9 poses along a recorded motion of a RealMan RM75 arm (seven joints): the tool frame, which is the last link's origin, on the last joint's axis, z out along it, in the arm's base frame.
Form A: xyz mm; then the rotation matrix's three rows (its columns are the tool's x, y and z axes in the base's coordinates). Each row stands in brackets.
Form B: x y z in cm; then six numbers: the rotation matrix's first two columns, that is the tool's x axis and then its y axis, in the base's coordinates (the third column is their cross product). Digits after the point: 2 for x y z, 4 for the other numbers. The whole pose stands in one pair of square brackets.
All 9 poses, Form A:
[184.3 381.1 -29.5], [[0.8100 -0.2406 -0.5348], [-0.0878 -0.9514 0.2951], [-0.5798 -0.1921 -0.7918]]
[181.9 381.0 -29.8], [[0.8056 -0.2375 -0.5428], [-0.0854 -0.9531 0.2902], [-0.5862 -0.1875 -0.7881]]
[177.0 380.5 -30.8], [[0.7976 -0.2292 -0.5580], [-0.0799 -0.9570 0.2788], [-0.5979 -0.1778 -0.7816]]
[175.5 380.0 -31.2], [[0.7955 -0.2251 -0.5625], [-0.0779 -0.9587 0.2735], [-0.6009 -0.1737 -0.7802]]
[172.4 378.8 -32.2], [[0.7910 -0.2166 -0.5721], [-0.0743 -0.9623 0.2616], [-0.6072 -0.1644 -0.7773]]
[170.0 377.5 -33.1], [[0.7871 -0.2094 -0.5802], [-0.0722 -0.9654 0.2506], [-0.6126 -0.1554 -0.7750]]
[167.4 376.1 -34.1], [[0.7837 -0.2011 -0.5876], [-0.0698 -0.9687 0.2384], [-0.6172 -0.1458 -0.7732]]
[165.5 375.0 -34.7], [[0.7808 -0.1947 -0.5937], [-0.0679 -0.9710 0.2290], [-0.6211 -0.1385 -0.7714]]
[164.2 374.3 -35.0], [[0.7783 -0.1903 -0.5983], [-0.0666 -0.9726 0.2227], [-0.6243 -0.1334 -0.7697]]
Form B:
[18.43 38.11 -2.95 0.8100 -0.0878 -0.5798 -0.2406 -0.9514 -0.1921]
[18.19 38.10 -2.98 0.8056 -0.0854 -0.5862 -0.2375 -0.9531 -0.1875]
[17.70 38.05 -3.08 0.7976 -0.0799 -0.5979 -0.2292 -0.9570 -0.1778]
[17.55 38.00 -3.12 0.7955 -0.0779 -0.6009 -0.2251 -0.9587 -0.1737]
[17.24 37.88 -3.22 0.7910 -0.0743 -0.6072 -0.2166 -0.9623 -0.1644]
[17.00 37.75 -3.31 0.7871 -0.0722 -0.6126 -0.2094 -0.9654 -0.1554]
[16.74 37.61 -3.41 0.7837 -0.0698 -0.6172 -0.2011 -0.9687 -0.1458]
[16.55 37.50 -3.47 0.7808 -0.0679 -0.6211 -0.1947 -0.9710 -0.1385]
[16.42 37.43 -3.50 0.7783 -0.0666 -0.6243 -0.1903 -0.9726 -0.1334]

